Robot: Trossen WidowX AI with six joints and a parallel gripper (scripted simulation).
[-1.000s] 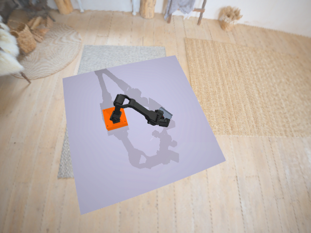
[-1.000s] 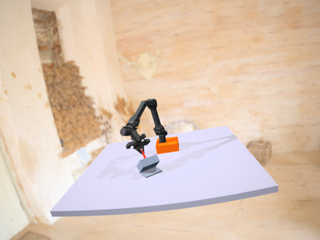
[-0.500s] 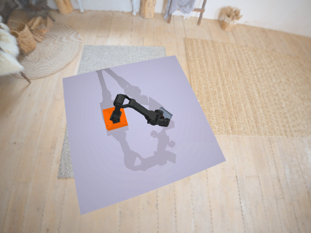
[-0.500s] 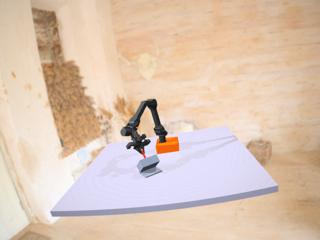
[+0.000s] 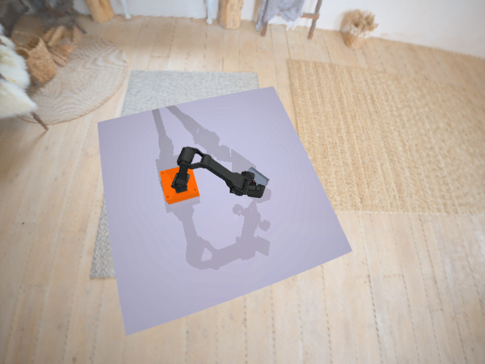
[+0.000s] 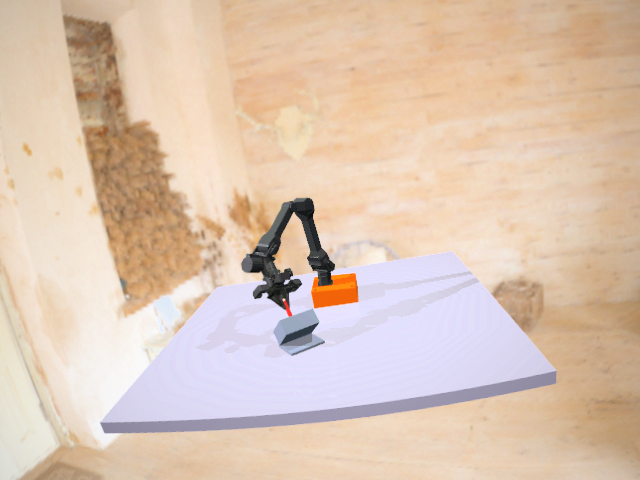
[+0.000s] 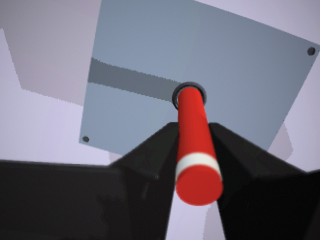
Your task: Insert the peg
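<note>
The red peg lies 1 cm behind my gripper tip and 1 cm above it. The rest, counted from my gripper tip: flat foot plate (12 cm below, 5 cm ahead, 3 cm to the left); then sloped panel (6 cm below, 4 cm ahead, 2 cm to the left).
</note>
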